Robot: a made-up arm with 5 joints. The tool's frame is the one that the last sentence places.
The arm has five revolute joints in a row. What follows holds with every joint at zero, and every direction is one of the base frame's.
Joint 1 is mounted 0.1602 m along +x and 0.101 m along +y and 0.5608 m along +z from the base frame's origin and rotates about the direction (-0.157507, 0.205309, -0.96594), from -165.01 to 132.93 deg.
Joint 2 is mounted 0.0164 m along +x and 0.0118 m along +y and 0.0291 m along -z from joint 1 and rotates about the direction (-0.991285, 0.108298, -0.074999), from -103.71 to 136.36 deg.
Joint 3 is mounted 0.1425 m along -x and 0.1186 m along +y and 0.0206 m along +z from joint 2 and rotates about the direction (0.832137, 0.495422, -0.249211), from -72.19 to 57.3 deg.
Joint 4 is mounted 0.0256 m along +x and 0.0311 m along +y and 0.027 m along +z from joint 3 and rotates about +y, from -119.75 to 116.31 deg.
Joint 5 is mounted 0.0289 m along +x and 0.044 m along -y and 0.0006 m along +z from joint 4 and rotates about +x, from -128.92 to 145.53 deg.
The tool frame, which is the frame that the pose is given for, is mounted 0.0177 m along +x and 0.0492 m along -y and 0.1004 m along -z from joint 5; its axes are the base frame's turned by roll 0, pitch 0 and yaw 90 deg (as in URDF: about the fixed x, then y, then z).
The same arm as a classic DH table. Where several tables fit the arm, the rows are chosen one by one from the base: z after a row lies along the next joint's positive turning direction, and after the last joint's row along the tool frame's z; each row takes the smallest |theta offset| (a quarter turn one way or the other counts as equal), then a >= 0, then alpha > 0; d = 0 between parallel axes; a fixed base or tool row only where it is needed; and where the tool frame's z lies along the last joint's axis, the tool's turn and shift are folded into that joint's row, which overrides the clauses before.
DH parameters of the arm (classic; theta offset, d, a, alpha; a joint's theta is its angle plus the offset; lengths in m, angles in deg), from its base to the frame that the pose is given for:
base (fixed): 37.49 0.4959 0.1886 -165
joint 1: -48.11 -0.0339 0.0074 75.47
joint 2: -51.12 0.2179 0.0761 -138.81
joint 3: 32.75 0.1343 0.0332 60.3
joint 4: -16.67 -0.0225 0.0006 -90
joint 5: 90 0.0466 0.0492 90
tool (fixed): 180 -0.1004 0 0
Joint limits (deg, base to tool): -165.01..132.93 -103.71..136.36 -72.19..57.3 -119.75..116.31 -128.92..145.53

